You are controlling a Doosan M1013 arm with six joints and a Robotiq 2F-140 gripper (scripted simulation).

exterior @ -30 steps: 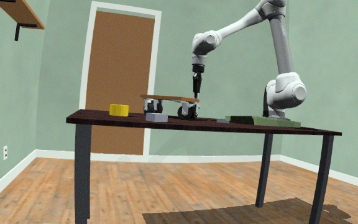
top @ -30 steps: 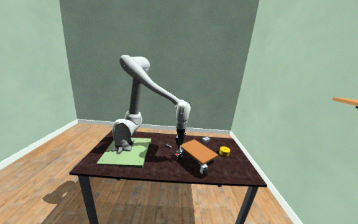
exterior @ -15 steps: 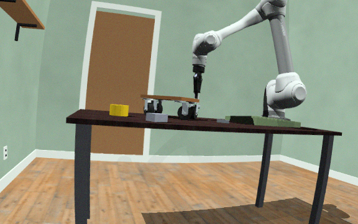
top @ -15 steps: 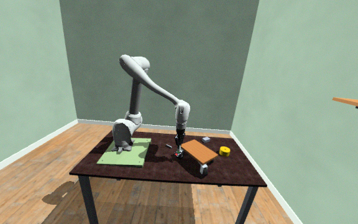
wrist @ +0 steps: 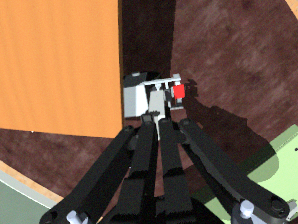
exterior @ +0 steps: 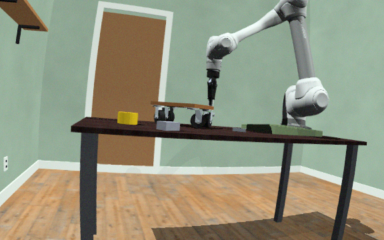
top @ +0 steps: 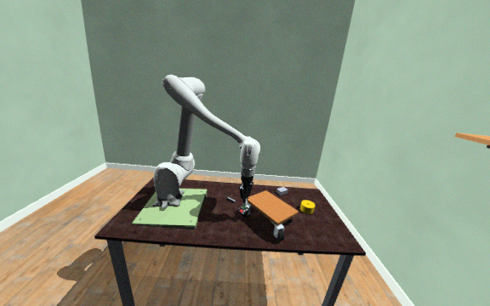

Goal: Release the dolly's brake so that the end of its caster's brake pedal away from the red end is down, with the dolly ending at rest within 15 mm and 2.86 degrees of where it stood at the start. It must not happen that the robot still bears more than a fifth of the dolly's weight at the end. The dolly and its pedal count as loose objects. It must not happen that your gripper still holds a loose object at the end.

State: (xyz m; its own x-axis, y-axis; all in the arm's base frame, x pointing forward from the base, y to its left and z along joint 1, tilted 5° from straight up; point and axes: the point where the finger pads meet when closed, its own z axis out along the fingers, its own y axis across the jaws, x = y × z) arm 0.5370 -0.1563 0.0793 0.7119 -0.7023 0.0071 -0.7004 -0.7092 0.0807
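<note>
The brake pedal lies 5 cm below my hand, 1 cm to the right of it and 1 cm behind it. Round my hand: yellow cylinder 50 cm ahead, 11 cm to the left, 11 cm below; then grey block 37 cm ahead, 36 cm to the left, 12 cm below.
</note>
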